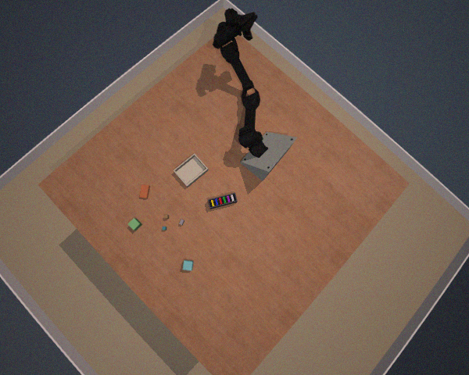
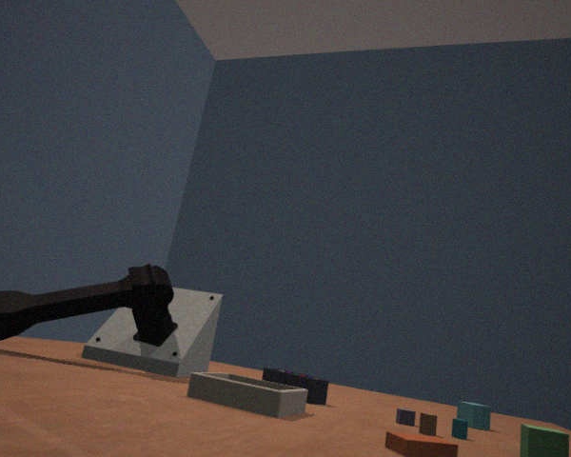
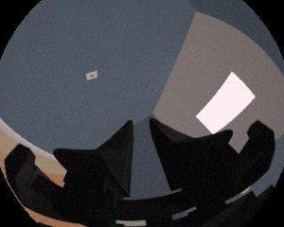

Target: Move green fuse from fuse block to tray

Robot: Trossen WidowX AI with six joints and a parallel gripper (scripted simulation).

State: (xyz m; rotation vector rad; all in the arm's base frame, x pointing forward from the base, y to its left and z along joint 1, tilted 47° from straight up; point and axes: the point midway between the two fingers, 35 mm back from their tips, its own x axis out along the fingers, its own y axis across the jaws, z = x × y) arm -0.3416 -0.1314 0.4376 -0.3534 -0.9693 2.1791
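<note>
Right now my gripper tip is 62 cm short of the green fuse, 43 cm to the right of it and 30 cm above it. Round my gripper tip: purple fuse (61 cm ahead, 44 cm to the left, 30 cm below); then white fuse (59 cm ahead, 45 cm to the left, 30 cm below); then grey tray (63 cm ahead, 21 cm to the left, 32 cm below).
</note>
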